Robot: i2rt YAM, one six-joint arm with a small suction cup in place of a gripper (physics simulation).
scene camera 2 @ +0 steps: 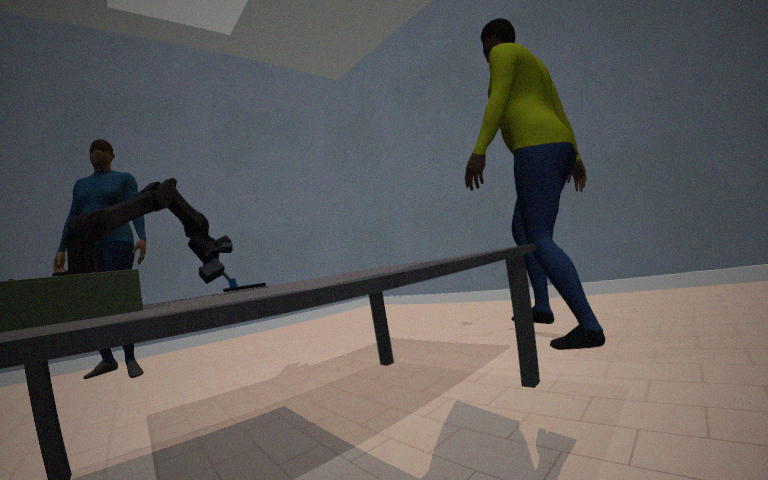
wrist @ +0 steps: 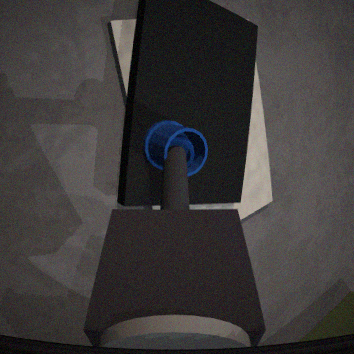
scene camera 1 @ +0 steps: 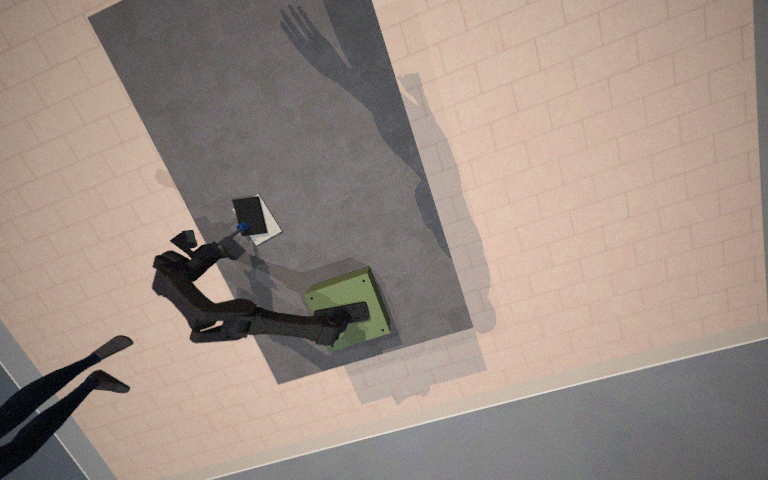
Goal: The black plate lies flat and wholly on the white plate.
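Observation:
The black plate is a flat dark rectangle lying across the white plate near the table's edge. It is turned against the white plate, and white shows along its right, its near edge and its far left corner in the wrist view. Its left edge reaches past the white plate. My blue suction cup is pressed down on the black plate's near end.
The grey table carries my green base block to the right of the plates. The table's edge runs close behind the plates. A person in a yellow top walks beside the table's far end.

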